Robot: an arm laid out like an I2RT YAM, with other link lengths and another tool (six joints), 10 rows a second.
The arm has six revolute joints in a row. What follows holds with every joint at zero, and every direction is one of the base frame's. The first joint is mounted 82.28 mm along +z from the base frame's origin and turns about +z. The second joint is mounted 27.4 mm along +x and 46.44 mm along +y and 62.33 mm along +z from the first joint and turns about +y. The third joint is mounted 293.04 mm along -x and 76.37 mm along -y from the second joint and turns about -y. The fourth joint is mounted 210.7 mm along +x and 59.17 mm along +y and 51.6 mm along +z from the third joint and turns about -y. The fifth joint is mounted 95.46 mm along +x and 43.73 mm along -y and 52.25 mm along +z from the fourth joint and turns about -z. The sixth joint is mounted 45.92 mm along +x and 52.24 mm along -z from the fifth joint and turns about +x. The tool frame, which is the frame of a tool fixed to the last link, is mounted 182 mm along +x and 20 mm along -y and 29 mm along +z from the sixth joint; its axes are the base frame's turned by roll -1.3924, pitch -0.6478 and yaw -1.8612 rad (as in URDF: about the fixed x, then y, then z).
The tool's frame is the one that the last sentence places.
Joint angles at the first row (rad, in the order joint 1, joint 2, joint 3, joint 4, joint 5, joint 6):
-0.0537, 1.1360, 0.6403, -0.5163, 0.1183, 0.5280
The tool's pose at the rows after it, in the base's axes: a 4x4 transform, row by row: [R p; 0 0 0 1], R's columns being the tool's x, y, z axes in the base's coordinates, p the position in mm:
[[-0.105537 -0.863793 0.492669 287.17], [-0.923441 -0.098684 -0.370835 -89.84], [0.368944 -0.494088 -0.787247 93.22], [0 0 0 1]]
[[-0.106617 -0.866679 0.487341 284.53], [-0.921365 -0.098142 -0.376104 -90.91], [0.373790 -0.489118 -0.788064 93.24], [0 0 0 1]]
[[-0.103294 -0.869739 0.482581 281.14], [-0.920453 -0.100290 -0.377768 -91.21], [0.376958 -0.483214 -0.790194 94.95], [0 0 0 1]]
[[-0.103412 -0.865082 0.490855 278.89], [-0.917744 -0.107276 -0.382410 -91.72], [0.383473 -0.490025 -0.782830 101.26], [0 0 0 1]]
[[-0.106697 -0.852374 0.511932 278.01], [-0.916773 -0.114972 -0.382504 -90.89], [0.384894 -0.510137 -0.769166 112.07], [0 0 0 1]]
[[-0.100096 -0.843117 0.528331 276.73], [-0.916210 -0.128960 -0.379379 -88.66], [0.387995 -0.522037 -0.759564 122.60], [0 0 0 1]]
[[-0.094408 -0.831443 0.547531 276.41], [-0.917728 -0.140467 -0.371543 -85.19], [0.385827 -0.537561 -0.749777 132.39], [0 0 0 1]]
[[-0.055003 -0.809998 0.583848 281.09], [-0.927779 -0.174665 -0.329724 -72.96], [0.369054 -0.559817 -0.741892 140.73], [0 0 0 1]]
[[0.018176 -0.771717 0.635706 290.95], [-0.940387 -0.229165 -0.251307 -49.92], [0.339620 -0.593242 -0.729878 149.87], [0 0 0 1]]
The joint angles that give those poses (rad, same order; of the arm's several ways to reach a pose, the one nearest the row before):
-0.0551, 1.1382, 0.6517, -0.5431, 0.1225, 0.5207
-0.0545, 1.1330, 0.6524, -0.5541, 0.1287, 0.5216
-0.0548, 1.1229, 0.6607, -0.5784, 0.1307, 0.5189
-0.0528, 1.0981, 0.6708, -0.6034, 0.1365, 0.5137
-0.0495, 1.0610, 0.6869, -0.6318, 0.1374, 0.5093
-0.0417, 1.0313, 0.7118, -0.6706, 0.1381, 0.5021
-0.0322, 1.0042, 0.7333, -0.7002, 0.1346, 0.4990
-0.0178, 0.9835, 0.7488, -0.7103, 0.0990, 0.4773
0.0130, 0.9696, 0.7610, -0.7000, 0.0379, 0.4474

